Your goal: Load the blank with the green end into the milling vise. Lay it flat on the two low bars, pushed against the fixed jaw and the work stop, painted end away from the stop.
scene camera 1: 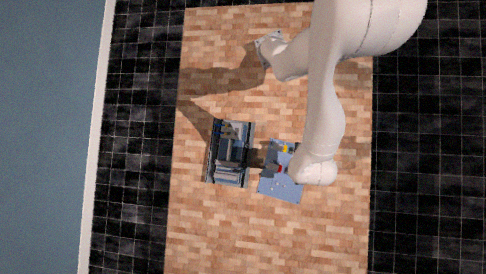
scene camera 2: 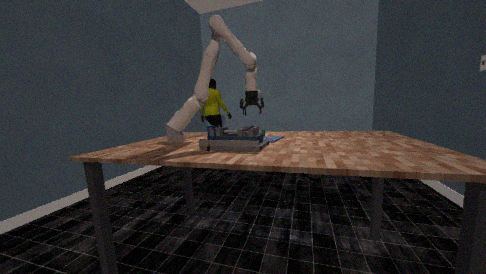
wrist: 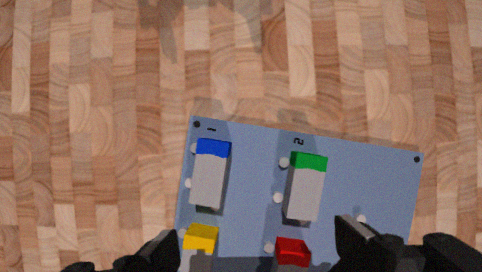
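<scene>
The blank with the green end lies on the blue plate beside two white pegs in the wrist view, green end toward the plate's upper edge, by the mark 2. In scene camera 1 the arm hides it. My gripper is open and empty, pointing down above the plate; the blank is ahead of the fingertips, right of their middle, in the wrist view. The milling vise stands left of the plate in scene camera 1. Its low bars and work stop are too small to make out.
Blanks with blue, yellow and red ends lie on the plate; the last two are cut off at the bottom. Several white pegs stand there. A person in a yellow top stands behind the table.
</scene>
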